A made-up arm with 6 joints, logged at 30 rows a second.
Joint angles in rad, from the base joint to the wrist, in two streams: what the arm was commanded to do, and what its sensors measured. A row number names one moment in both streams.
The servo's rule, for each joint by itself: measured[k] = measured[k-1] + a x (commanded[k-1-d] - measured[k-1]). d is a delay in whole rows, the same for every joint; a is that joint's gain. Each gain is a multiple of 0.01, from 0.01 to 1. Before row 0 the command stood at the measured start. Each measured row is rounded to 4 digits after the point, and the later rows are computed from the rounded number. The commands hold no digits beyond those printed.
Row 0, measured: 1.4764 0.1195 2.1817 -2.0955 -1.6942 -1.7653
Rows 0 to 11, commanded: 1.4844 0.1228 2.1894 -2.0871 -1.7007 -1.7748; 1.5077 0.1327 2.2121 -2.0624 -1.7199 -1.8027; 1.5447 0.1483 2.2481 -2.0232 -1.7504 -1.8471; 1.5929 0.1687 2.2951 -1.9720 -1.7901 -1.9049; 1.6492 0.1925 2.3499 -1.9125 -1.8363 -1.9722; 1.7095 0.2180 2.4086 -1.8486 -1.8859 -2.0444; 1.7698 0.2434 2.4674 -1.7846 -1.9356 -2.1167; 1.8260 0.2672 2.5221 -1.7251 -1.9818 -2.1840; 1.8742 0.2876 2.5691 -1.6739 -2.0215 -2.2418; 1.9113 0.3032 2.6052 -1.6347 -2.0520 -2.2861; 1.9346 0.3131 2.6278 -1.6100 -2.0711 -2.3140; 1.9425 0.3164 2.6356 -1.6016 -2.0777 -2.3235
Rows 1 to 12, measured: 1.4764 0.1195 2.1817 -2.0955 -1.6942 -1.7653; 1.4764 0.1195 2.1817 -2.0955 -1.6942 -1.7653; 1.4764 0.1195 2.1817 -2.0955 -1.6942 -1.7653; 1.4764 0.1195 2.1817 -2.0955 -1.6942 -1.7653; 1.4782 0.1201 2.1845 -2.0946 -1.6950 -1.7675; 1.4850 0.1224 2.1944 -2.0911 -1.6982 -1.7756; 1.4987 0.1271 2.2137 -2.0836 -1.7050 -1.7920; 1.5204 0.1346 2.2430 -2.0713 -1.7161 -1.8180; 1.5500 0.1450 2.2815 -2.0538 -1.7317 -1.8535; 1.5867 0.1581 2.3273 -2.0312 -1.7517 -1.8974; 1.6288 0.1735 2.3777 -2.0041 -1.7756 -1.9478; 1.6742 0.1904 2.4297 -1.9734 -1.8024 -2.0021
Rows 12 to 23, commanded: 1.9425 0.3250 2.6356 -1.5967 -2.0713 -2.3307; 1.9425 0.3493 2.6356 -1.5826 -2.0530 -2.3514; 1.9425 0.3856 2.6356 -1.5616 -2.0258 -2.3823; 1.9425 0.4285 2.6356 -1.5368 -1.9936 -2.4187; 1.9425 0.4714 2.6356 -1.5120 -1.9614 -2.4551; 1.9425 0.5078 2.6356 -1.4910 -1.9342 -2.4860; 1.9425 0.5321 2.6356 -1.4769 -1.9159 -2.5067; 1.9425 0.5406 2.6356 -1.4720 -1.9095 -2.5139; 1.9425 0.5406 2.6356 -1.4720 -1.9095 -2.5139; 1.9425 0.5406 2.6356 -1.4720 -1.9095 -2.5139; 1.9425 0.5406 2.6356 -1.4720 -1.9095 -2.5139; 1.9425 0.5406 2.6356 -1.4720 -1.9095 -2.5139
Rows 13 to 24, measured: 1.7202 0.2079 2.4799 -1.9405 -1.8309 -2.0572; 1.7642 0.2251 2.5250 -1.9069 -1.8596 -2.1098; 1.8034 0.2409 2.5620 -1.8742 -1.8871 -2.1568; 1.8354 0.2545 2.5885 -1.8442 -1.9119 -2.1951; 1.8600 0.2672 2.6055 -1.8170 -1.9326 -2.2263; 1.8790 0.2820 2.6163 -1.7912 -1.9483 -2.2551; 1.8936 0.3006 2.6232 -1.7659 -1.9584 -2.2844; 1.9048 0.3236 2.6277 -1.7407 -1.9630 -2.3153; 1.9135 0.3502 2.6305 -1.7155 -1.9628 -2.3475; 1.9202 0.3786 2.6323 -1.6908 -1.9591 -2.3794; 1.9253 0.4062 2.6335 -1.6673 -1.9535 -2.4087; 1.9293 0.4304 2.6343 -1.6458 -1.9478 -2.4329
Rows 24 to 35, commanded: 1.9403 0.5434 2.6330 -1.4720 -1.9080 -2.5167; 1.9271 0.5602 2.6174 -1.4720 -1.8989 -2.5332; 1.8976 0.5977 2.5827 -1.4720 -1.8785 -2.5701; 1.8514 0.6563 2.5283 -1.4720 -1.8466 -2.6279; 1.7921 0.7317 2.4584 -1.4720 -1.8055 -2.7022; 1.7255 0.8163 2.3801 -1.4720 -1.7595 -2.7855; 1.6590 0.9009 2.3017 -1.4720 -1.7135 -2.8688; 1.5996 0.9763 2.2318 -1.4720 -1.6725 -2.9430; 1.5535 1.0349 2.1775 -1.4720 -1.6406 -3.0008; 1.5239 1.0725 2.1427 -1.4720 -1.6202 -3.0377; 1.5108 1.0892 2.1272 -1.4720 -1.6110 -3.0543; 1.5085 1.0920 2.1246 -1.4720 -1.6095 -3.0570
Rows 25 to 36, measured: 1.9323 0.4502 2.6348 -1.6267 -1.9428 -2.4515; 1.9346 0.4665 2.6351 -1.6097 -1.9385 -2.4659; 1.9364 0.4798 2.6353 -1.5946 -1.9347 -2.4769; 1.9378 0.4907 2.6354 -1.5811 -1.9314 -2.4854; 1.9384 0.5002 2.6345 -1.5691 -1.9284 -2.4926; 1.9358 0.5110 2.6283 -1.5584 -1.9246 -2.5019; 1.9270 0.5266 2.6119 -1.5489 -1.9186 -2.5176; 1.9096 0.5499 2.5818 -1.5404 -1.9092 -2.5430; 1.8826 0.5826 2.5374 -1.5329 -1.8957 -2.5796; 1.8465 0.6247 2.4808 -1.5262 -1.8780 -2.6270; 1.8034 0.6744 2.4163 -1.5202 -1.8566 -2.6826; 1.7565 0.7287 2.3499 -1.5149 -1.8327 -2.7425
